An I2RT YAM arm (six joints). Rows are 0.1 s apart.
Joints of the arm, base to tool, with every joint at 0 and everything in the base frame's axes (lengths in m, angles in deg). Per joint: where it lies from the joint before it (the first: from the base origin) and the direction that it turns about. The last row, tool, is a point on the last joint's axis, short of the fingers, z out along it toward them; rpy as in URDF.
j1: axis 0 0 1 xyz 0.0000 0.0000 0.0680
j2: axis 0 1 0 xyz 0.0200 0.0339 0.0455
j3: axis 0 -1 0 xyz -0.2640 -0.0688 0.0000
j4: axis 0 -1 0 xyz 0.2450 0.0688 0.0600
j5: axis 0 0 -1 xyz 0.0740 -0.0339 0.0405
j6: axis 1 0 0 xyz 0.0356 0.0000 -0.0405
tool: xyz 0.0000 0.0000 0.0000 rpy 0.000 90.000 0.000
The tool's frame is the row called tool.
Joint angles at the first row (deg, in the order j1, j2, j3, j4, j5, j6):
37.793 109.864 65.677 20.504 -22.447 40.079
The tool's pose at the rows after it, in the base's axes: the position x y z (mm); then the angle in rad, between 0 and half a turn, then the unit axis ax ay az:
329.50 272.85 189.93 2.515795 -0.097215 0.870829 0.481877
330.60 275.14 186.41 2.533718 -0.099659 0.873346 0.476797
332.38 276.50 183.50 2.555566 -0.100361 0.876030 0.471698
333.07 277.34 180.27 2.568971 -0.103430 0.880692 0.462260
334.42 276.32 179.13 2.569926 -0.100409 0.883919 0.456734
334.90 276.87 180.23 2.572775 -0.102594 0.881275 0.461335
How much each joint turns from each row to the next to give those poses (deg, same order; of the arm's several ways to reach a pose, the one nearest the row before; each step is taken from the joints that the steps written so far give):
-0.001 0.558 1.064 -1.823 -0.182 -0.498
0.128 0.803 0.755 -1.174 -0.305 -0.294
-0.039 0.739 0.895 -1.545 -0.487 -0.170
0.038 0.535 0.594 -1.595 0.085 -0.764
-0.186 0.176 0.228 -0.654 0.396 -0.151
-0.027 0.048 0.202 0.171 -0.600 0.101

